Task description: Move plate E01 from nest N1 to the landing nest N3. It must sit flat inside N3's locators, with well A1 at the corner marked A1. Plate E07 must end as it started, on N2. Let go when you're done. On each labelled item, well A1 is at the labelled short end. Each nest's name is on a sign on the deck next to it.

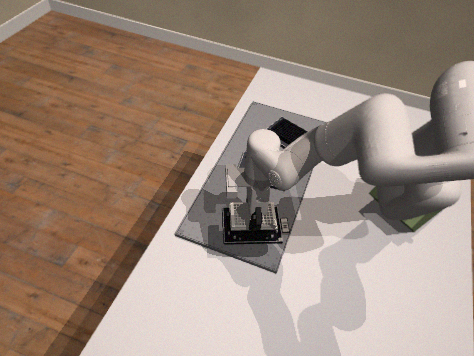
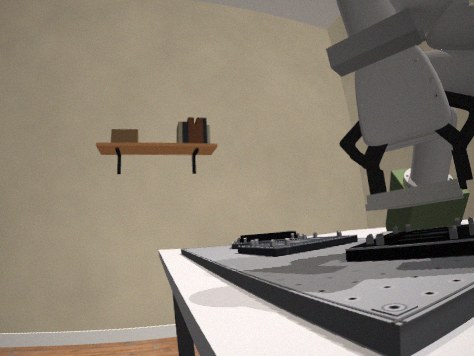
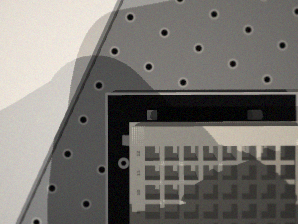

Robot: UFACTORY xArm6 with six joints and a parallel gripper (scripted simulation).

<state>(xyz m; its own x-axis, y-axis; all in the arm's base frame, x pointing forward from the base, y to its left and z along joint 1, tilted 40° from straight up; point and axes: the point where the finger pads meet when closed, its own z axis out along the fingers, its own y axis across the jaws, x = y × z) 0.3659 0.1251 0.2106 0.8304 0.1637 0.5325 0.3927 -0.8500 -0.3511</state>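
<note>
Now: the black nest 6 cm below my hand. Round my hand: black plate 40 cm to the right, 4 cm below, 1 cm ahead; white well plate 1 cm below.
</note>
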